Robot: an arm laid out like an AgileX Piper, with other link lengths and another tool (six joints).
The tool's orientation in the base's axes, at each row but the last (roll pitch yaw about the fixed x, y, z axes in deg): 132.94 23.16 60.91; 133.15 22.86 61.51; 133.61 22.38 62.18; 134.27 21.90 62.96; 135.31 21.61 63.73; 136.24 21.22 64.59; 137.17 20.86 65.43; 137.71 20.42 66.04; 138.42 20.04 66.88
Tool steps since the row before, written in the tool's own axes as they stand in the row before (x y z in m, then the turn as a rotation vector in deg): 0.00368 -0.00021 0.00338 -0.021 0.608 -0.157; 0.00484 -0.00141 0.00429 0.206 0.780 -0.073; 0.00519 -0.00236 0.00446 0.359 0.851 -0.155; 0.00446 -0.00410 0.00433 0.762 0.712 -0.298; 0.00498 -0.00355 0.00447 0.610 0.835 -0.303; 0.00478 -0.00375 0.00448 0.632 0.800 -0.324; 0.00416 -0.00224 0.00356 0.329 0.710 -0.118; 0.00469 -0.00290 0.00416 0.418 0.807 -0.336; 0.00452 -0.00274 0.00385 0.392 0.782 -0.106
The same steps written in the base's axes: 0.00321 0.00098 -0.00371 0.358 0.027 0.516; 0.00330 0.00153 -0.00553 0.627 0.149 0.490; 0.00281 0.00189 -0.00640 0.703 0.316 0.532; 0.00108 0.00160 -0.00719 0.696 0.739 0.382; 0.00168 0.00200 -0.00711 0.723 0.605 0.522; 0.00136 0.00195 -0.00716 0.695 0.638 0.505; 0.00171 0.00187 -0.00534 0.613 0.281 0.415; 0.00167 0.00215 -0.00635 0.610 0.460 0.596; 0.00150 0.00223 -0.00596 0.698 0.325 0.428
